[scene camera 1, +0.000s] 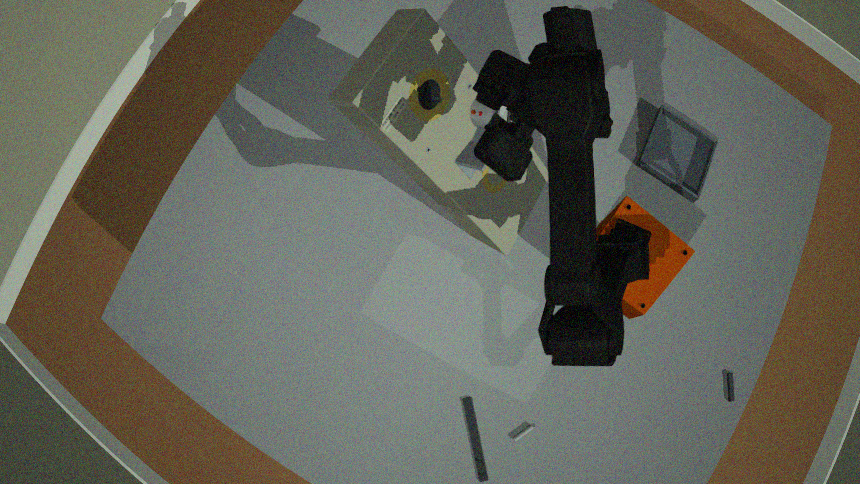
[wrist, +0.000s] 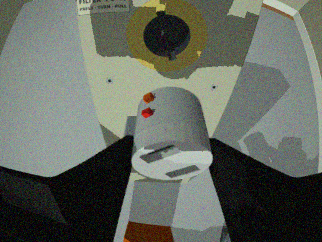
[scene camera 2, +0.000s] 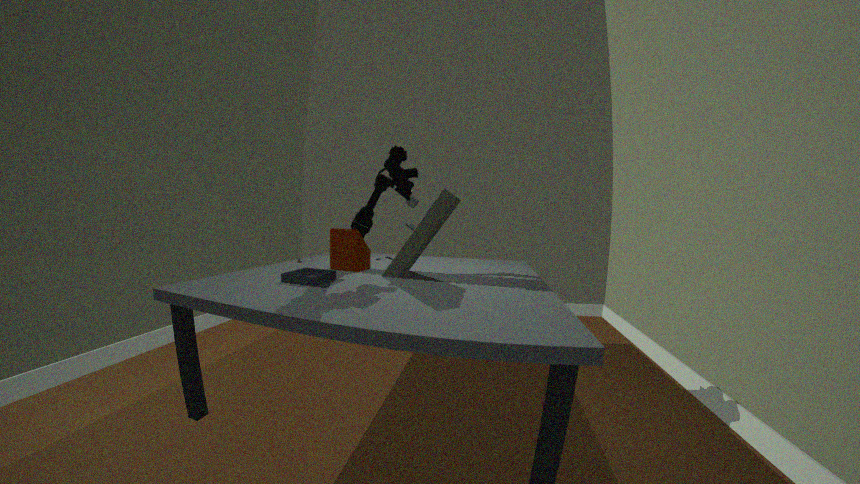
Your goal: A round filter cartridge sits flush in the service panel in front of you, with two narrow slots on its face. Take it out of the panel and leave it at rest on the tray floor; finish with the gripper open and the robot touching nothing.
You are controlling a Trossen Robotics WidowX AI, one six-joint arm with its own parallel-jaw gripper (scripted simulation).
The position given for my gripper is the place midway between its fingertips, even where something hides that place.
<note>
I see my gripper [scene camera 1: 495, 114], a filter cartridge [wrist: 171, 143], a cream service panel [wrist: 126, 56] and a dark tray [scene camera 1: 677, 153].
My gripper is seen too in the wrist view [wrist: 171, 144]. The dark tray also shows in scene camera 2 [scene camera 2: 307, 276].
</note>
